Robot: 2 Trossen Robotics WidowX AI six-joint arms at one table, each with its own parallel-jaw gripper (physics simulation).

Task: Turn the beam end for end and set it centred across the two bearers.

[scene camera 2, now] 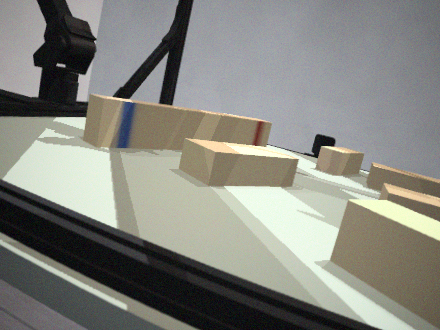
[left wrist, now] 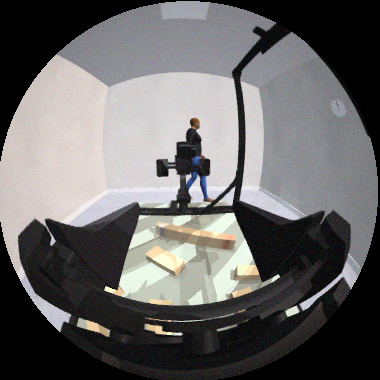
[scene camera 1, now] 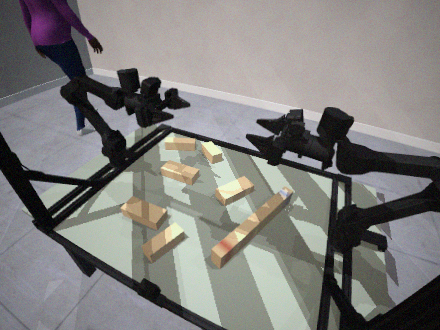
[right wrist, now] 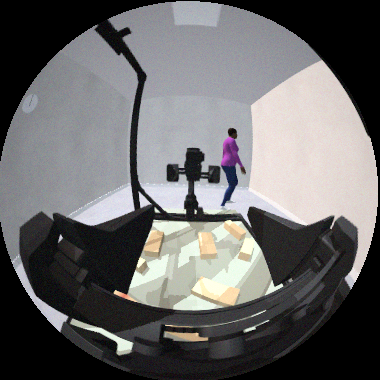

Labels:
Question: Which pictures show my right gripper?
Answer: The left wrist view, scene camera 1 and the right wrist view only.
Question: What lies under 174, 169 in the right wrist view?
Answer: My left gripper.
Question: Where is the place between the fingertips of my left gripper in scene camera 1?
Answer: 182, 110

